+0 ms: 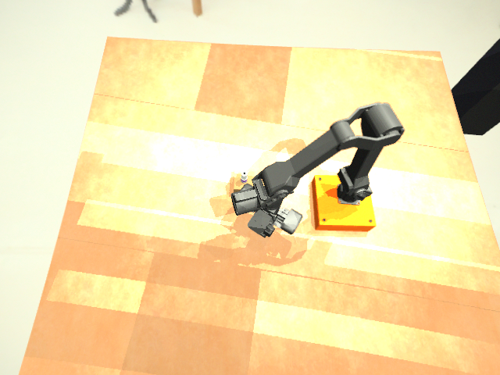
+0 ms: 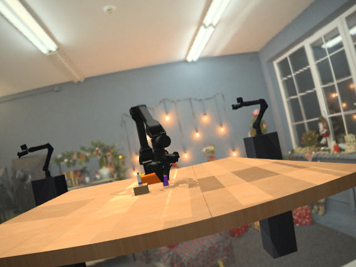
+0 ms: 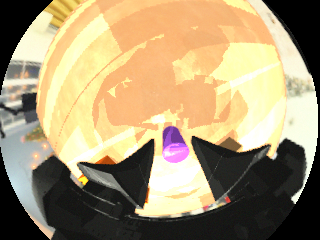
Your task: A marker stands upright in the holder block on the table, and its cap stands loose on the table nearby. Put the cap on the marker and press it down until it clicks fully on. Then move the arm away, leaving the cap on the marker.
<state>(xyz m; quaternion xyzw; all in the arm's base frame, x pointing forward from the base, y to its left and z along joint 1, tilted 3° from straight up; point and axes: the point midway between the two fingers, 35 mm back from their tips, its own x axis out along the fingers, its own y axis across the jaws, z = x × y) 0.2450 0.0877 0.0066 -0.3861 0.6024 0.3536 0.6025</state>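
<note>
Now: gripper tip right at the purple cap. From my gripper tip the other things lie so: tan holder block: 11 cm to the right, 8 cm ahead, 1 cm below.
</note>
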